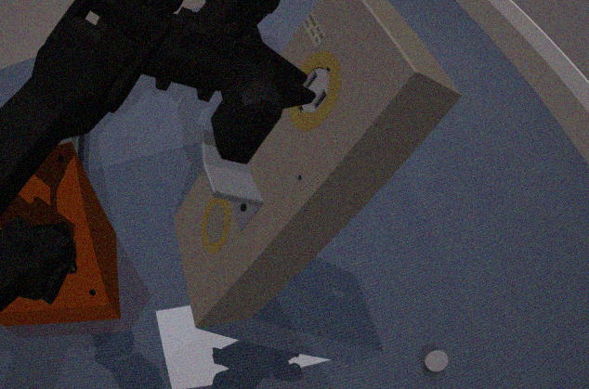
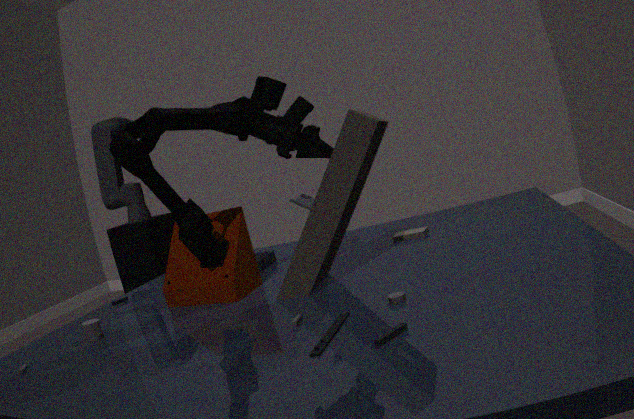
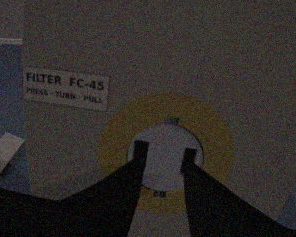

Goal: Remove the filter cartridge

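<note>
Right now the round grey filter cartridge is 2 cm ahead of my gripper tip and 1 cm below it. The rest, counted from my gripper tip: tan service panel (9 cm below, 3 cm behind).
</note>
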